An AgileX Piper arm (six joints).
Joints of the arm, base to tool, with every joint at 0 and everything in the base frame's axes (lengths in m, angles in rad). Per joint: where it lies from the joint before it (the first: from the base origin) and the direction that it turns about. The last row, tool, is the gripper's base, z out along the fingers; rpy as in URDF.
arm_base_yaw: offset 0 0 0.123 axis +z
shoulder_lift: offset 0 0 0 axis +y
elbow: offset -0.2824 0 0.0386 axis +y
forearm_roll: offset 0.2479 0 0.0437 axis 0.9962 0 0.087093
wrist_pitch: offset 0 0 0 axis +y
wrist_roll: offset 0.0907 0 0.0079 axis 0.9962 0 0.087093
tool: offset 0 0 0 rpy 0 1.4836 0
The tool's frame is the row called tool.
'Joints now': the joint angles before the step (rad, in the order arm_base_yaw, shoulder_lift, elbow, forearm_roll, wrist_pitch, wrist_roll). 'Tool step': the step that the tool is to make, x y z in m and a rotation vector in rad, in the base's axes. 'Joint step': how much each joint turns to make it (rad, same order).
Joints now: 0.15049 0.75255 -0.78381 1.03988 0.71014 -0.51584
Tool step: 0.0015 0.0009 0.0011 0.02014 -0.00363 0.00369
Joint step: -0.00011 0.00616 -0.00017 0.03339 -0.00486 -0.01804
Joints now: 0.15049 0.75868 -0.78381 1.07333 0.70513 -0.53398
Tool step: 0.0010 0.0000 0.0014 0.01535 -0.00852 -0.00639
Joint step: 0.00060 0.00166 -0.00008 0.02126 -0.01327 -0.01075
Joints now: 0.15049 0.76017 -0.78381 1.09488 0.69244 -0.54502
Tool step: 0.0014 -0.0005 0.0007 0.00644 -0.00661 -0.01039
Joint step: -0.00065 0.00238 -0.00017 0.00916 -0.01356 -0.00630
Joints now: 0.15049 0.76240 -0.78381 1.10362 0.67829 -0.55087
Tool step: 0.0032 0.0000 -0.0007 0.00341 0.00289 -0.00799
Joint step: 0.00054 0.01032 -0.00004 0.00683 -0.01149 -0.00502
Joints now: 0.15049 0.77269 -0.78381 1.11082 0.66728 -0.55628
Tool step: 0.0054 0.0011 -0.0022 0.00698 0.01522 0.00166
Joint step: -0.00014 0.02159 0.00007 0.01862 -0.00244 -0.01185
